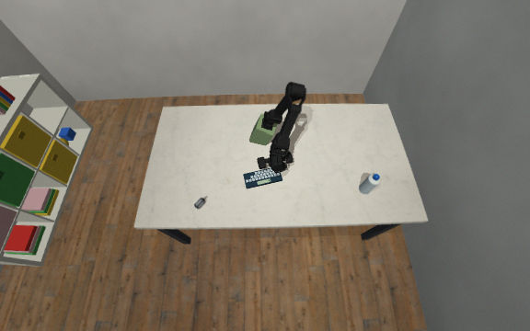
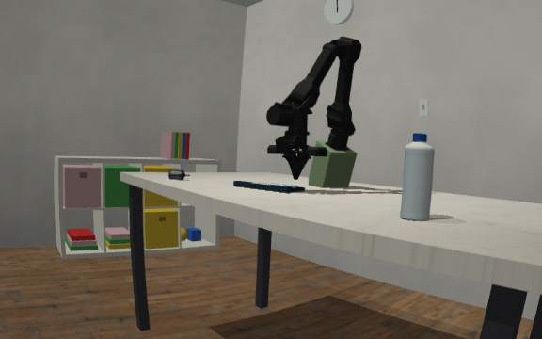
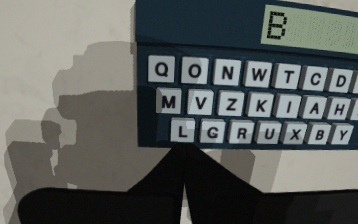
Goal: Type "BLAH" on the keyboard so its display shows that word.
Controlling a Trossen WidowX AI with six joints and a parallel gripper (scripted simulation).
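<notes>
The left-arrow key lies 10 cm ahead of my hand, 14 cm to the right of it and 5 cm below it. The rest, counted from my hand: dark grey object (25 cm ahead, 37 cm to the right, 5 cm below); white bottle (6 cm ahead, 52 cm to the left, 1 cm above).
</notes>
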